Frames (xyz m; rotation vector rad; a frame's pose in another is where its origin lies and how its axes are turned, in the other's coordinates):
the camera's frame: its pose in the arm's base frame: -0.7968 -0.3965 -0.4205 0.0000 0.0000 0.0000
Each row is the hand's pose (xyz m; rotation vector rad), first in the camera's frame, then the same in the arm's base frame.
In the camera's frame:
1: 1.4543 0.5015 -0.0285 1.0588 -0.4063 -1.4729
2: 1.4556 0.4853 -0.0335 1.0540 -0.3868 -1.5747
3: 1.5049 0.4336 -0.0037 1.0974 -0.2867 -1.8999
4: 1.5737 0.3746 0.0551 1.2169 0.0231 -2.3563
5: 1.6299 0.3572 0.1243 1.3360 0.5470 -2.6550
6: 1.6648 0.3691 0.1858 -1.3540 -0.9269 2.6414
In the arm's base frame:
1: 0.6575 0.1050 -0.4490 1.0588 -0.4063 -1.4729
2: 0.6588 0.0888 -0.4540 1.0540 -0.3868 -1.5747
3: 0.7081 0.0371 -0.4242 1.0974 -0.2867 -1.8999
4: 0.7769 -0.0219 -0.3654 1.2169 0.0231 -2.3563
5: 0.8331 -0.0393 -0.2962 1.3360 0.5470 -2.6550
6: 0.8680 -0.0274 -0.2347 -1.3540 -0.9269 2.6414

